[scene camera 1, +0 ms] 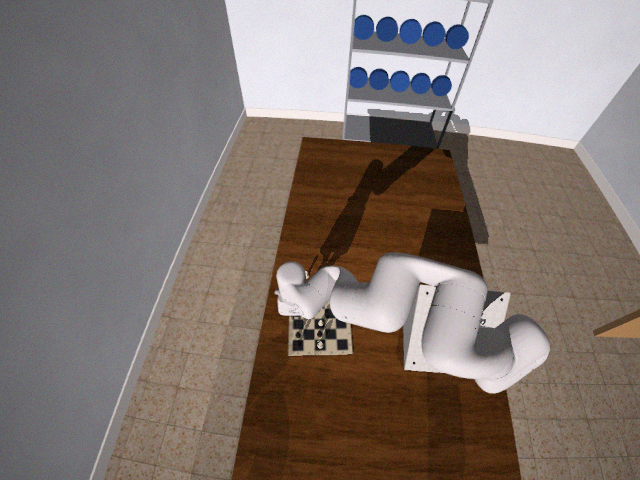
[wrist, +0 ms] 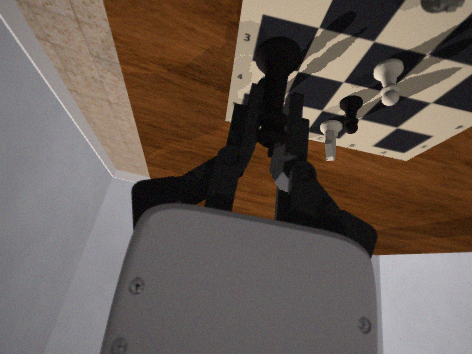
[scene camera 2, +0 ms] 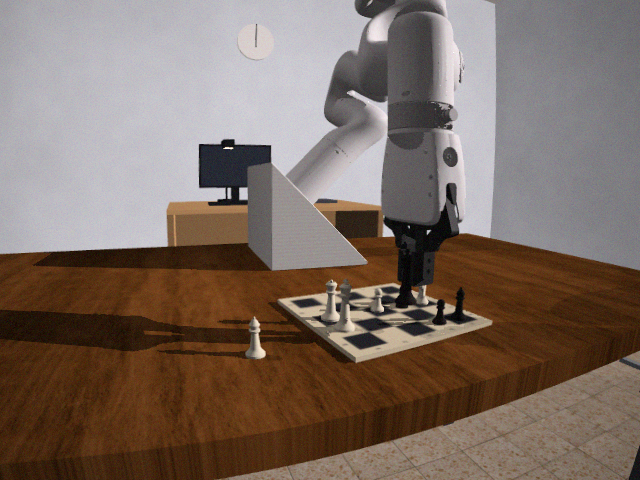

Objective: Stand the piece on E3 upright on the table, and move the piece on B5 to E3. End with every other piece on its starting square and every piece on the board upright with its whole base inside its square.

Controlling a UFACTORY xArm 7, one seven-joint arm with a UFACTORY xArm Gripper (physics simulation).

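Frame: origin at the arm's base, x ahead, y left, z up, level; metres.
Seen in the pictures: gripper, fingertip midpoint: (scene camera 1: pixel 296 315) (wrist: pixel 271 104) (scene camera 2: pixel 415 282); arm's base at its link origin: (scene camera 2: pixel 292 197).
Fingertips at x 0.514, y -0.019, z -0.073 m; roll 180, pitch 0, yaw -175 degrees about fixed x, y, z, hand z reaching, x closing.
Note:
Pixels of each thing's top centre, then the offset from my fingertips to it. "spot": a spot on its surface instead.
- black piece at its top centre: (wrist: pixel 266 155) (scene camera 2: pixel 408 249) dx +0.002, dy -0.014, dz +0.042 m
- board at its top centre: (wrist: pixel 381 69) (scene camera 2: pixel 379 310) (scene camera 1: pixel 319 323) dx -0.080, dy +0.003, dz -0.061 m
- dark E3 square at a spot on its surface: (wrist: pixel 292 31) (scene camera 2: pixel 406 329) spot: dx -0.006, dy -0.003, dz -0.061 m
- white bishop at its top centre: (scene camera 2: pixel 254 316) (scene camera 1: pixel 306 270) dx -0.016, dy -0.189, dz -0.023 m
- white pawn at its top centre: (wrist: pixel 390 104) (scene camera 2: pixel 378 288) dx -0.084, dy +0.001, dz -0.029 m
- white knight at its top centre: (wrist: pixel 329 159) (scene camera 2: pixel 422 277) dx -0.086, dy +0.079, dz -0.021 m
- black bishop at its top centre: (scene camera 2: pixel 461 287) dx -0.009, dy +0.085, dz -0.017 m
My gripper (scene camera 2: pixel 412 277) (wrist: pixel 271 104) is shut on a black piece (scene camera 2: pixel 405 298) (wrist: pixel 278 56) and holds it upright. Its base hangs a little above the board (scene camera 1: pixel 347 353) (scene camera 2: pixel 356 358), over or near the dark E3 square (scene camera 2: pixel 416 328) (wrist: pixel 292 31); the exact alignment is unclear. No piece shows on E3. A white bishop (scene camera 1: pixel 307 274) (scene camera 2: pixel 254 339) stands upright on the table beside the board. In the scene camera 1 view the arm hides the fingers.
On the board stand two tall white pieces, one (scene camera 2: pixel 330 305) beside another (scene camera 2: pixel 345 310), a white pawn (scene camera 2: pixel 377 301) (wrist: pixel 389 74), a white knight (scene camera 2: pixel 422 296) (wrist: pixel 330 132), a black pawn (scene camera 2: pixel 439 313), a black bishop (scene camera 2: pixel 459 305) and another black pawn (wrist: pixel 351 111).

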